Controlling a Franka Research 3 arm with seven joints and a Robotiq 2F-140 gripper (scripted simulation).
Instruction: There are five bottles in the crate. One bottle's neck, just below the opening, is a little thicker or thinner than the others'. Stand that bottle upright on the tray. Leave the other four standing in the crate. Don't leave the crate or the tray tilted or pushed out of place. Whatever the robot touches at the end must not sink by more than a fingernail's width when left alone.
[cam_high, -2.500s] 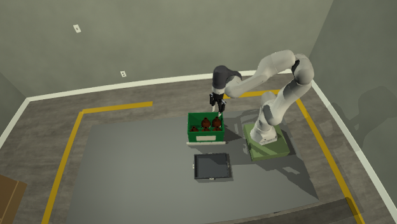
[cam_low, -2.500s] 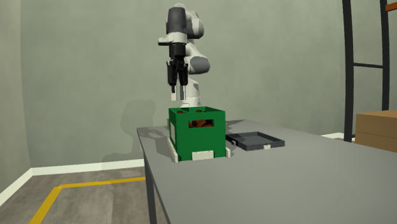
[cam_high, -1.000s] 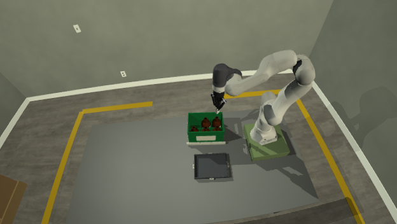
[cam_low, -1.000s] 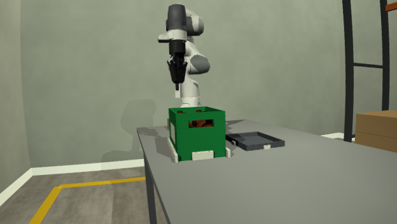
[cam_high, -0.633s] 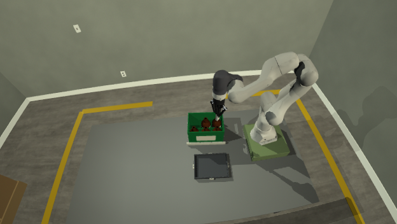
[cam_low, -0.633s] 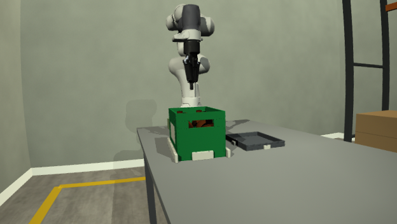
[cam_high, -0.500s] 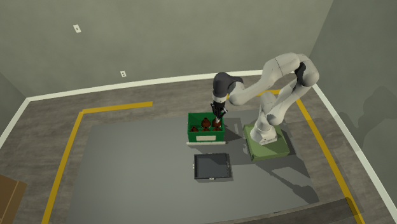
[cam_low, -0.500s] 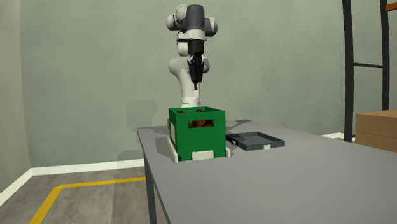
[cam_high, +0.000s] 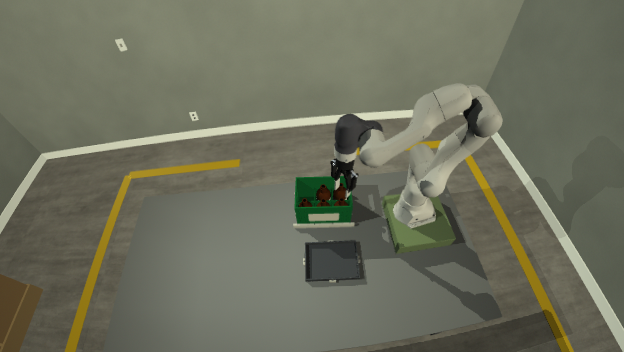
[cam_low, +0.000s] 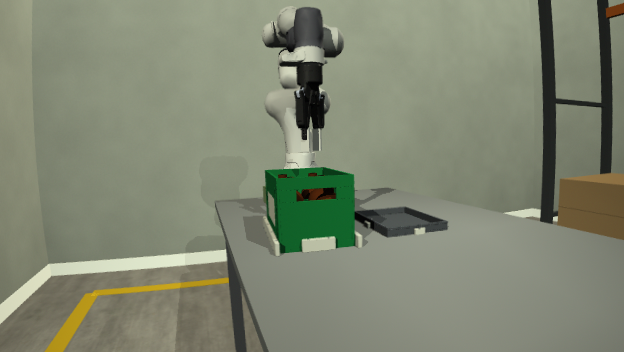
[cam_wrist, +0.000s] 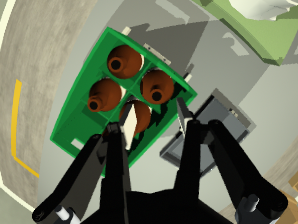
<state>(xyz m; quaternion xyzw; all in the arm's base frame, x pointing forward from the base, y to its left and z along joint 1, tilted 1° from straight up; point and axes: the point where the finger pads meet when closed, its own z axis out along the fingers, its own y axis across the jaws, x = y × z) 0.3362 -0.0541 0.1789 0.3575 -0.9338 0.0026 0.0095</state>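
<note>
Now: the green crate 8 cm ahead of my hand, 5 cm to the right of it and 17 cm below it. Round my hand: dark grey tray (7 cm ahead, 24 cm to the left, 25 cm below).
</note>
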